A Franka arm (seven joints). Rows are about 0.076 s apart.
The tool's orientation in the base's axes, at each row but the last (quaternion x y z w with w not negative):
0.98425, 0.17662, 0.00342, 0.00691
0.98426, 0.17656, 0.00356, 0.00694
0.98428, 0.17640, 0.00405, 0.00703
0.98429, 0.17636, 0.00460, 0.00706
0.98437, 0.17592, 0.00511, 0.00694
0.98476, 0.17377, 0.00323, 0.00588
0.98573, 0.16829, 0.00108, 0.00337
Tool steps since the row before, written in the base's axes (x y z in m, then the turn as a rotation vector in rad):
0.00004, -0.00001, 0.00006, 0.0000, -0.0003, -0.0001
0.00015, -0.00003, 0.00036, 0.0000, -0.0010, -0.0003
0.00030, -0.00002, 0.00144, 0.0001, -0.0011, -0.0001
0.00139, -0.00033, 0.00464, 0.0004, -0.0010, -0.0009
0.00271, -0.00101, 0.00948, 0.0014, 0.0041, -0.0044
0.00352, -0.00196, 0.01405, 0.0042, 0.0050, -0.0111
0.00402, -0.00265, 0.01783, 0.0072, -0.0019, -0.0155
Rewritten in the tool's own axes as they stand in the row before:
0.00003, 0.00002, -0.00006, -0.0001, 0.0003, 0.0001
0.00013, 0.00009, -0.00036, -0.0003, 0.0009, 0.0003
0.00028, 0.00014, -0.00144, -0.0003, 0.0011, 0.0001
0.00122, 0.00086, -0.00462, 0.0000, 0.0011, 0.0009
0.00226, 0.00203, -0.00943, 0.0027, -0.0034, 0.0044
0.00270, 0.00322, -0.01400, 0.0056, -0.0034, 0.0111
0.00293, 0.00396, -0.01780, 0.0061, 0.0041, 0.0155

